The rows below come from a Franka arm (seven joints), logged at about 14 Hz.
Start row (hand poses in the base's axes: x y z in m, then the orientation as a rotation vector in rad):
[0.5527, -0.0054, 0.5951, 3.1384, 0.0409, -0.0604]
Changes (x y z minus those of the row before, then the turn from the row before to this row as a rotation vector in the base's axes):
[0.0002, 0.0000, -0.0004, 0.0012, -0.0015, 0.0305]
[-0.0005, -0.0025, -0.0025, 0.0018, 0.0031, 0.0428]
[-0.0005, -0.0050, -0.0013, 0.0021, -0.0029, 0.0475]
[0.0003, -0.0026, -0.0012, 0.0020, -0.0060, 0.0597]
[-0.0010, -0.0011, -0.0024, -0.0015, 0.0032, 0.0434]
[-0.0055, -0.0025, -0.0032, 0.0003, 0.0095, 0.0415]
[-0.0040, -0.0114, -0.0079, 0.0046, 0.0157, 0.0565]
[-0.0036, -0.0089, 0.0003, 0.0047, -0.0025, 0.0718]
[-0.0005, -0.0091, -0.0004, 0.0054, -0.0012, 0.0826]
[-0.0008, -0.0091, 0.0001, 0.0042, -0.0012, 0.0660]
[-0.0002, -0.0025, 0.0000, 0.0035, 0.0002, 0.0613]
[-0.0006, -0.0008, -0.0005, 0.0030, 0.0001, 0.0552]
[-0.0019, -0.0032, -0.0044, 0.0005, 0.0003, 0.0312]
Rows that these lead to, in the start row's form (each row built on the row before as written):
[0.5529, -0.0054, 0.5947, 3.1380, 0.0888, -0.0580]
[0.5524, -0.0079, 0.5922, 3.1364, 0.1560, -0.0627]
[0.5519, -0.0129, 0.5909, -3.1323, -0.2305, 0.0580]
[0.5522, -0.0155, 0.5897, -3.1237, -0.3239, 0.0484]
[0.5512, -0.0166, 0.5873, 3.1156, 0.3915, -0.0537]
[0.5457, -0.0191, 0.5841, 3.1073, 0.4562, -0.0684]
[0.5417, -0.0305, 0.5762, -3.0875, -0.5430, 0.0916]
[0.5381, -0.0394, 0.5765, -3.0641, -0.6533, 0.0867]
[0.5376, -0.0485, 0.5761, -3.0319, -0.7788, 0.0834]
[0.5368, -0.0576, 0.5762, -3.0027, -0.8780, 0.0804]
[0.5366, -0.0601, 0.5762, -2.9726, -0.9692, 0.0797]
[0.5360, -0.0609, 0.5757, -2.9433, -1.0505, 0.0789]
[0.5341, -0.0641, 0.5713, -2.9267, -1.0964, 0.0795]

